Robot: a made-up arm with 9 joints. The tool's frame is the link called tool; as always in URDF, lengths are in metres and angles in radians. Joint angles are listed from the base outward.
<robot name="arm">
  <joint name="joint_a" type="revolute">
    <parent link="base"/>
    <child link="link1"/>
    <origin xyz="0 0 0.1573"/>
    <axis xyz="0 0 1"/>
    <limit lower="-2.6" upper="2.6"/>
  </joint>
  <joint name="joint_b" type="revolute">
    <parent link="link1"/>
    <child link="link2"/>
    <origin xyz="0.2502 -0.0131 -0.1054"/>
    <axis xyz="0 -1 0"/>
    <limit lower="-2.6" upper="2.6"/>
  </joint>
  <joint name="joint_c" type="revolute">
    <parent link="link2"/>
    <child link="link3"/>
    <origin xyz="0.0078 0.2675 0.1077"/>
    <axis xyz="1 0 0"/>
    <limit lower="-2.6" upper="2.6"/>
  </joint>
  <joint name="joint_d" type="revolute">
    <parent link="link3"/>
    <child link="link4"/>
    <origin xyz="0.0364 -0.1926 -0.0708"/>
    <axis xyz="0 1 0"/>
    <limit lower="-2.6" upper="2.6"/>
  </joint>
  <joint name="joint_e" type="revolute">
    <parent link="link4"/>
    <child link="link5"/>
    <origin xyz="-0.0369 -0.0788 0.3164"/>
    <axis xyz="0 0 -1"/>
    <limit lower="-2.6" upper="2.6"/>
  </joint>
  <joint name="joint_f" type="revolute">
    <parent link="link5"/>
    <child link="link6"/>
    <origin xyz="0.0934 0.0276 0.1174"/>
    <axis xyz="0 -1 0"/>
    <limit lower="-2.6" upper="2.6"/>
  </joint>
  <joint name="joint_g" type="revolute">
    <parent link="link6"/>
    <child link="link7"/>
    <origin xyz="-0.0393 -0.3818 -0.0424"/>
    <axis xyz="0 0 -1"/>
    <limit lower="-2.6" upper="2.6"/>
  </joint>
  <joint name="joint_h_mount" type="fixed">
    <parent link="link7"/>
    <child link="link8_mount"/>
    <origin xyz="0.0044 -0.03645 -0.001"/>
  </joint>
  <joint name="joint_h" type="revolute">
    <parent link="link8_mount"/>
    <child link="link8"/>
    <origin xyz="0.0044 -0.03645 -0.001"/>
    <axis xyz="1 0 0"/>
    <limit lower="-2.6" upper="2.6"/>
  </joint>
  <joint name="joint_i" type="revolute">
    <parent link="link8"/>
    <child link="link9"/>
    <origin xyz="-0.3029 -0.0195 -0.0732"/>
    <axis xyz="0 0 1"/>
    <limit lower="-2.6" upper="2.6"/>
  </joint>
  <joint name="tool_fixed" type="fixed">
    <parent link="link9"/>
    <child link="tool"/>
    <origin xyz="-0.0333 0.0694 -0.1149"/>
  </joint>
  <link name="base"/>
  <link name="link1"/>
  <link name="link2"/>
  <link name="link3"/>
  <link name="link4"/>
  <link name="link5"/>
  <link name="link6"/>
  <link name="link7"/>
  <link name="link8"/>
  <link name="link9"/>
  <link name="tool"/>
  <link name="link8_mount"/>
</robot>
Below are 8 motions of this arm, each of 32 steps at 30 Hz.
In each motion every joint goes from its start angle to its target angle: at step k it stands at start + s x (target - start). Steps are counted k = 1, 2, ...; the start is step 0. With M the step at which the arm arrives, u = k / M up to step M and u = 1 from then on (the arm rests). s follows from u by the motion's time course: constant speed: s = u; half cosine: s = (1 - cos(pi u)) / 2; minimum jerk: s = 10 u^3 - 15 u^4 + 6 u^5.
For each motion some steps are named. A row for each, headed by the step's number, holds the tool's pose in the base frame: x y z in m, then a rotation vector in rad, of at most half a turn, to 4 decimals.
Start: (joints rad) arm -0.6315 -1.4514 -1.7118 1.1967 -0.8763 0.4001 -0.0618 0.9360 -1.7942
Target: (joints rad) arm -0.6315 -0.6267 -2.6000 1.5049 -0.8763 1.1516 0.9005 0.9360 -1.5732
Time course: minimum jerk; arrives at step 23
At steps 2, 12, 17, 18, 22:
2: 0.8653 -0.3767 -0.1310 1.9753 -1.9597 1.3603
12: 0.8259 -0.2183 0.0974 -1.5863 0.4999 -2.2261
17: 0.7976 -0.1895 0.1666 -1.1776 -0.4914 -2.2660
18: 0.7977 -0.1892 0.1757 -1.1247 -0.6098 -2.2450
22: 0.7999 -0.1895 0.1922 -1.0373 -0.8011 -2.1984

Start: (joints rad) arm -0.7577 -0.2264 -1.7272 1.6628 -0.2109 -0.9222 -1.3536 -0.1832 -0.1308
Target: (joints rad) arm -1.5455 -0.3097 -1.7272 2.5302 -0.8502 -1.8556 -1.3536 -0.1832 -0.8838
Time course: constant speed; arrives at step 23
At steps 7, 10, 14, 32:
7: 0.5812 -0.6900 0.9986 1.9051 1.5673 -1.8587
10: 0.4154 -0.7775 0.9948 -2.0258 -1.2763 1.7118
14: 0.1722 -0.8227 0.9892 -2.0725 -0.8781 1.3747
32: -0.3122 -0.6231 0.9688 -2.1435 -0.1557 0.5025

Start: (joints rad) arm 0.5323 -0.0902 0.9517 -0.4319 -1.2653 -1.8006 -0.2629 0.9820 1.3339
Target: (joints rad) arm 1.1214 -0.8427 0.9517 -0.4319 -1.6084 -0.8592 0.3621 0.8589 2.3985
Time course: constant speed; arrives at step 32
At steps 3, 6, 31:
3: 0.5868 -0.4138 0.3247 1.3950 1.2904 2.2689
6: 0.6047 -0.3805 0.2906 1.4915 1.2196 2.4038
31: 0.5347 -0.0325 0.0088 -1.5428 -0.0900 -1.7358

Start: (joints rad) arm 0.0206 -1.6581 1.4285 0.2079 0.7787 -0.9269 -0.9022 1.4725 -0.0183
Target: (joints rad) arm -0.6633 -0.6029 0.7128 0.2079 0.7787 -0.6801 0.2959 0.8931 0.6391
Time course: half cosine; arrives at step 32
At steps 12, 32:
12: 0.0351 -0.5749 0.3181 -1.8348 -0.6447 1.8668
32: 0.0965 -0.3828 0.4786 1.5732 0.3999 -1.7256

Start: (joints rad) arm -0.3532 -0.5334 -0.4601 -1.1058 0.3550 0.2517 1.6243 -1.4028 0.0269
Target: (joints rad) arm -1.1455 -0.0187 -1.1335 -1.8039 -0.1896 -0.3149 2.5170 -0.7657 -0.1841
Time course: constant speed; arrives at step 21
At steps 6, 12, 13, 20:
6: 0.0971 -0.0433 0.3102 -0.2983 0.0817 -2.2221
12: 0.1129 -0.0429 0.3490 -0.1998 -0.3575 -2.4387
13: 0.1162 -0.0423 0.3557 -0.1910 -0.4400 -2.4693
20: 0.1468 -0.0339 0.4061 -0.1839 -1.0993 -2.5927

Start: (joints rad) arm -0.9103 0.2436 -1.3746 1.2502 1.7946 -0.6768 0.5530 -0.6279 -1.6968
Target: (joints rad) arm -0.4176 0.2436 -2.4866 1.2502 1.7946 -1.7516 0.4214 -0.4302 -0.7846
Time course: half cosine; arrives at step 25
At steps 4, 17, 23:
4: 0.9277 -0.0482 0.2229 0.3811 -0.0862 0.1925
17: 1.1158 0.1110 0.0499 -0.4532 0.3415 1.4181
23: 1.1568 0.1991 0.0024 -0.6768 0.6075 1.8099

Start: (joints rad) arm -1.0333 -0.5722 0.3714 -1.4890 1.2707 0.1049 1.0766 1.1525 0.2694
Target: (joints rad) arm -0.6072 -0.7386 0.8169 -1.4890 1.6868 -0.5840 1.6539 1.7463 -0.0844
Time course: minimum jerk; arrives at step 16
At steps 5, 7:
5: -0.0304 0.0607 0.1711 -0.1028 1.6657 1.4903
7: -0.0775 0.0791 0.1646 -0.1328 1.3682 1.4303

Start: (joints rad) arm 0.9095 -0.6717 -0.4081 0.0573 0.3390 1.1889 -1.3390 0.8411 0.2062
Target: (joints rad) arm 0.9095 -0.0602 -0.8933 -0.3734 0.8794 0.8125 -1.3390 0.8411 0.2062
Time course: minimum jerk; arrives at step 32
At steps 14, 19, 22, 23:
14: 0.5314 -0.0377 0.7746 -0.6204 0.1272 2.1794
19: 0.3071 -0.1804 0.8042 -0.7565 -0.1736 2.0066
22: 0.1985 -0.2547 0.7755 -0.7971 -0.3320 1.9126
23: 0.1704 -0.2744 0.7628 -0.8051 -0.3758 1.8867

